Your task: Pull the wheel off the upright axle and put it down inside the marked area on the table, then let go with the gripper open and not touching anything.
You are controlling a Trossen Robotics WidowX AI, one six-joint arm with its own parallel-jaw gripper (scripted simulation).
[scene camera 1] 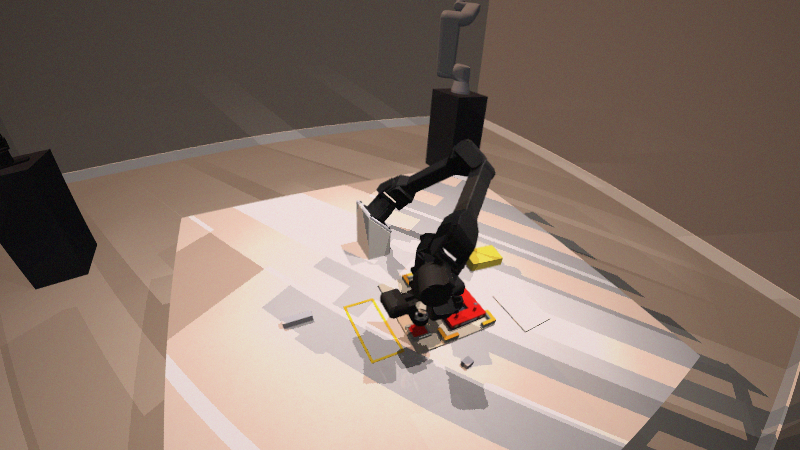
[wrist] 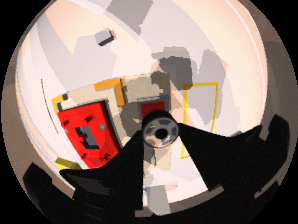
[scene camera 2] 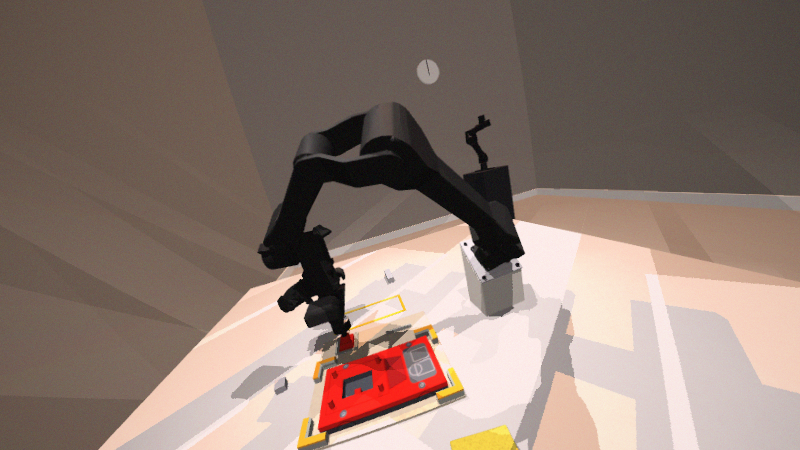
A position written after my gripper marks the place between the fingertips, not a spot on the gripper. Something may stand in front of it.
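Scene camera 2: my gripper [scene camera 2: 341, 325], red plate [scene camera 2: 358, 391]. Scene camera 1: gripper [scene camera 1: 419, 317], red plate [scene camera 1: 471, 311]. Wrist view: gripper [wrist: 159, 130], wheel [wrist: 154, 120], red plate [wrist: 88, 127].
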